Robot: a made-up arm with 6 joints. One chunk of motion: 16 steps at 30 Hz.
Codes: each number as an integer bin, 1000 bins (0 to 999) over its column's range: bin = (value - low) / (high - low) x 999, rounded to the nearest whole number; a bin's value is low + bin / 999 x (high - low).
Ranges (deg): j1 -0.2..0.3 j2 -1.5..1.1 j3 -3.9..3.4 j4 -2..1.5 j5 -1.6..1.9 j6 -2.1..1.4
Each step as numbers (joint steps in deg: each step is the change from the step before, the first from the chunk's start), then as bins.
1 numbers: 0.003 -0.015 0.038 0.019 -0.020 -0.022
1 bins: 406 571 539 576 451 593
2 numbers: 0.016 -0.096 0.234 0.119 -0.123 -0.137
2 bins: 432 539 566 605 422 560
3 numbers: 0.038 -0.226 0.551 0.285 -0.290 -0.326
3 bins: 476 490 609 652 374 506
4 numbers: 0.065 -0.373 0.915 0.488 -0.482 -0.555
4 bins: 529 433 659 710 319 441
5 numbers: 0.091 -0.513 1.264 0.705 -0.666 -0.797
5 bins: 581 379 707 772 267 372
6 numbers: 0.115 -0.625 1.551 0.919 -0.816 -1.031
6 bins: 629 336 746 833 224 305
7 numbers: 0.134 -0.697 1.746 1.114 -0.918 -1.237
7 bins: 667 309 773 889 195 246
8 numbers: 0.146 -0.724 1.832 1.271 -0.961 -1.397
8 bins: 691 298 784 934 182 201
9 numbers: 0.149 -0.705 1.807 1.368 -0.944 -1.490
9 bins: 697 305 781 961 187 174
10 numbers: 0.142 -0.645 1.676 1.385 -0.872 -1.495
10 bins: 683 329 763 966 208 173
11 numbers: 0.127 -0.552 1.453 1.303 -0.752 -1.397
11 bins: 653 364 733 943 242 201
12 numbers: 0.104 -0.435 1.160 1.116 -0.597 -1.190
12 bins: 607 409 692 889 286 260
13 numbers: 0.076 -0.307 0.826 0.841 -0.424 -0.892
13 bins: 551 458 647 811 336 345
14 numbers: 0.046 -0.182 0.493 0.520 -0.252 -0.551
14 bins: 492 506 601 719 385 442
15 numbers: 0.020 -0.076 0.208 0.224 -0.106 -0.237
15 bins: 440 547 562 635 426 532
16 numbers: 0.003 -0.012 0.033 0.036 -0.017 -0.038
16 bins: 406 572 538 581 452 589
